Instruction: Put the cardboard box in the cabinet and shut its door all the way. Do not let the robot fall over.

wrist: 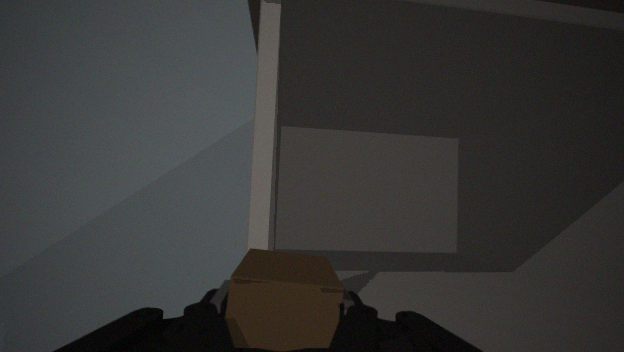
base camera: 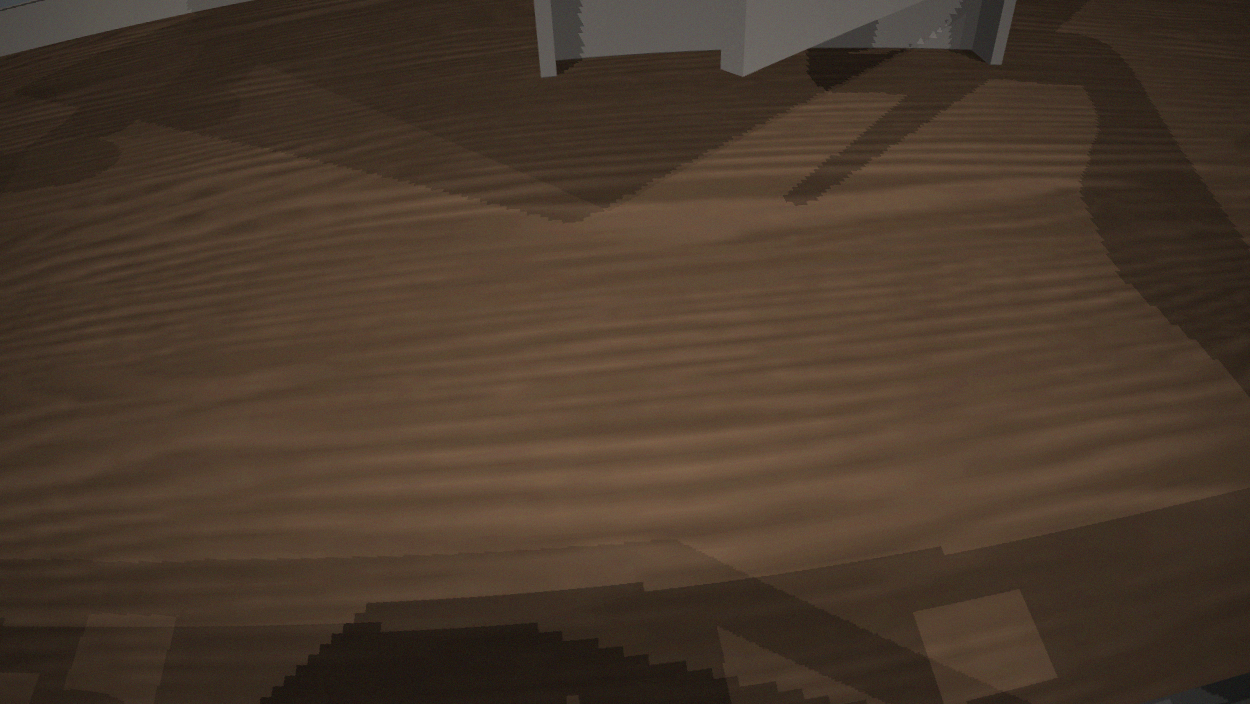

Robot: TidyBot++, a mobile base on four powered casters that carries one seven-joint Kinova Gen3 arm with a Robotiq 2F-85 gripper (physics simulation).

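Frame: origin at the arm's base, x back, y right, z up, level; metres.
Seen in the pictures: gripper, fingertip midpoint: [wrist: 283,298].
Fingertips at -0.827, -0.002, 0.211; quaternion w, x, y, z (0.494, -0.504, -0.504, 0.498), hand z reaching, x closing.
Note:
A point is followed by its place in that frame, as x, y, z.
A brown cardboard box [wrist: 285,305] @[-0.792, -0.001, 0.221] is held between the fingers of my gripper [wrist: 283,298] @[-0.827, -0.002, 0.211], low in the wrist view. My gripper is shut on it. The white cabinet [wrist: 264,125] @[-0.906, -0.026, 0.326] [base camera: 647,30] @[-0.960, 0.091, -0.366] stands ahead; its open compartment lies beyond the box and to the right. The box overlaps the lower end of the cabinet's left side panel in the wrist view; I cannot tell whether they touch. In the base camera view the cabinet's lower part and legs show at the top edge. Its door handle does not show in the wrist view.
A blue-grey wall [wrist: 110,110] @[-1.466, -0.507, 0.472] is left of the cabinet. The wooden floor [base camera: 612,349] @[-0.455, 0.016, -0.397] stretches before the base, with shadows across it. A pale strip [base camera: 96,21] @[-1.441, -0.905, -0.374] runs along the floor's far left edge.

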